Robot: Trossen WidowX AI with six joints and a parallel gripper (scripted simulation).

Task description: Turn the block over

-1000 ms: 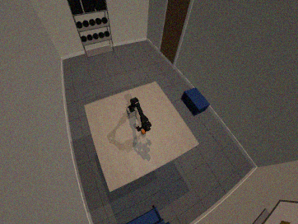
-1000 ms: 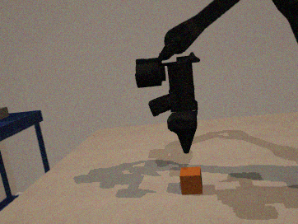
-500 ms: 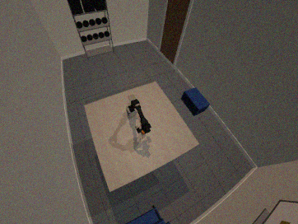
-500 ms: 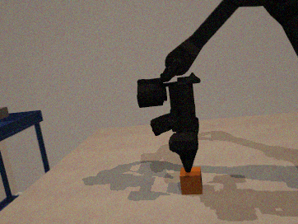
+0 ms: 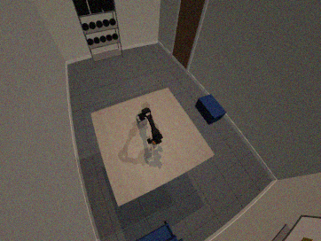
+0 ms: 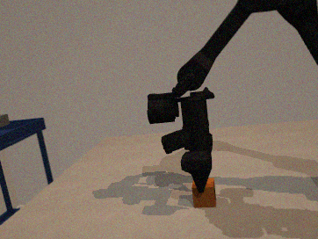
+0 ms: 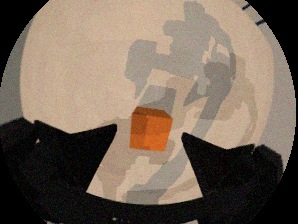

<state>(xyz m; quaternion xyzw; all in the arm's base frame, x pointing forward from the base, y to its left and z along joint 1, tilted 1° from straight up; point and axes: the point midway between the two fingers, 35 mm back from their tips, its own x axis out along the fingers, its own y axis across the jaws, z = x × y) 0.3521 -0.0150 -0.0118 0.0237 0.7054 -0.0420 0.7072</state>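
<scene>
Now: gripper tip 2 cm past the orange block and 2 cm above it.
</scene>
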